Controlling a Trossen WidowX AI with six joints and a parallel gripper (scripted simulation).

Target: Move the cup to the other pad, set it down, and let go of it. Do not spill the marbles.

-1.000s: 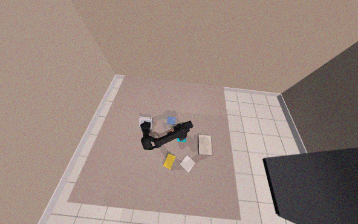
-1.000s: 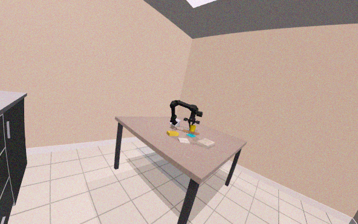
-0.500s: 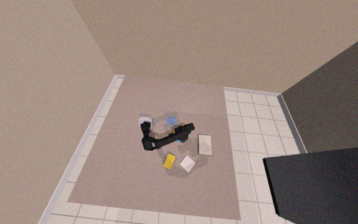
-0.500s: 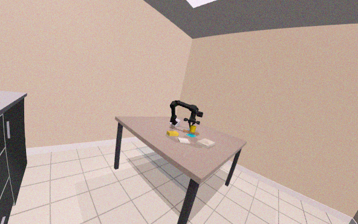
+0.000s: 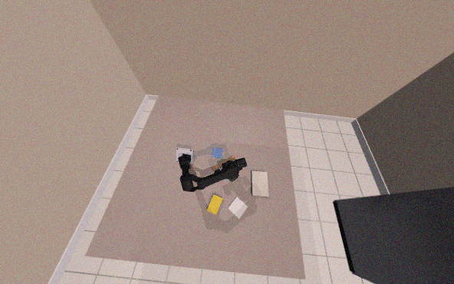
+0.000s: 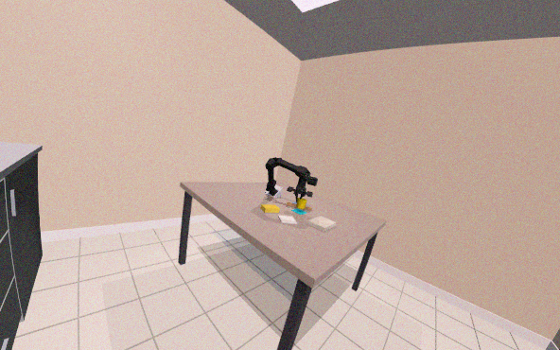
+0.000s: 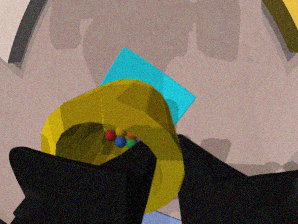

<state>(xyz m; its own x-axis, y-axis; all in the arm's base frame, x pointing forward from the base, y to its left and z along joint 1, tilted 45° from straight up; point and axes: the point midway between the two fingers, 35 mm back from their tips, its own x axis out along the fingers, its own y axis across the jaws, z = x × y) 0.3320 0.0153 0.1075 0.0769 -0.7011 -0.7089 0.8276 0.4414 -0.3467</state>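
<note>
The cyan pad lies 2 cm ahead of my gripper tip, 2 cm to the left of it and 7 cm below it. The rest, counted from my gripper tip: yellow block 5 cm behind, 22 cm to the right, 5 cm below; curved wooden strip 5 cm behind, 9 cm to the left, 6 cm below; yellow cup 2 cm ahead, 2 cm to the left.
</note>
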